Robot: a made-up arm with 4 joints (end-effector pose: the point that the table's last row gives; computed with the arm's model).
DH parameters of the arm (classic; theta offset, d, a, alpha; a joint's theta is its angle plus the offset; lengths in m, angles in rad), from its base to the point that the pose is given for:
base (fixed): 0 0.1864 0 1.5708
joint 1: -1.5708 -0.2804 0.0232 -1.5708
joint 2: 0 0.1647 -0.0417 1.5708
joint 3: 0 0.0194 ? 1.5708
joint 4: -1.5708 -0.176 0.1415 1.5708
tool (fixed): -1.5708 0.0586 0 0
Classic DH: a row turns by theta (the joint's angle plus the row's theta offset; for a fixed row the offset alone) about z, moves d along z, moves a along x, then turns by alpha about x.
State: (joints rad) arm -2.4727 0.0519 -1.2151 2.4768
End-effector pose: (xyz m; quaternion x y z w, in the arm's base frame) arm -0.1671 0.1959 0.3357 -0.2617 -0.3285 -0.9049 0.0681
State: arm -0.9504 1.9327 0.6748 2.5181
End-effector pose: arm 0.1527 0.3177 -0.2269 -0.3622 0.5926 -0.1089 0.7112
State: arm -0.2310 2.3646 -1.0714 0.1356
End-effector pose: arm 0.2547 0.2770 0.2877 0.8226 0.2035 0.3922 0.3578
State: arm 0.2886 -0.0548 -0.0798 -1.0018
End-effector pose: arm 0.3075 0.2940 0.3693 0.4538 -0.0938 0.0456 0.8850
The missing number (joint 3, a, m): 0.0666
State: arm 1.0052 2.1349 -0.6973 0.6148
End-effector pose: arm -0.0140 0.3362 0.4739 0.4060 -0.2698 0.6056 0.6290
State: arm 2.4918 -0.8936 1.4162 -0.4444
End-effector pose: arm -0.1469 0.5062 0.2332 0.4363 0.8646 0.0316 0.2471
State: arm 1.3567 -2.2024 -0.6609 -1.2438
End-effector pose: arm 0.0762 0.2992 0.5347 -0.1384 -0.5650 -0.5234 0.6226
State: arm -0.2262 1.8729 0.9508 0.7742
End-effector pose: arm 0.3717 0.1359 0.1627 0.4112 -0.0257 -0.4933 0.7661
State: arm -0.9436 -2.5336 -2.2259 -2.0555
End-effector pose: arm 0.1707 0.3262 0.2085 -0.3987 -0.3339 -0.5512 0.6525
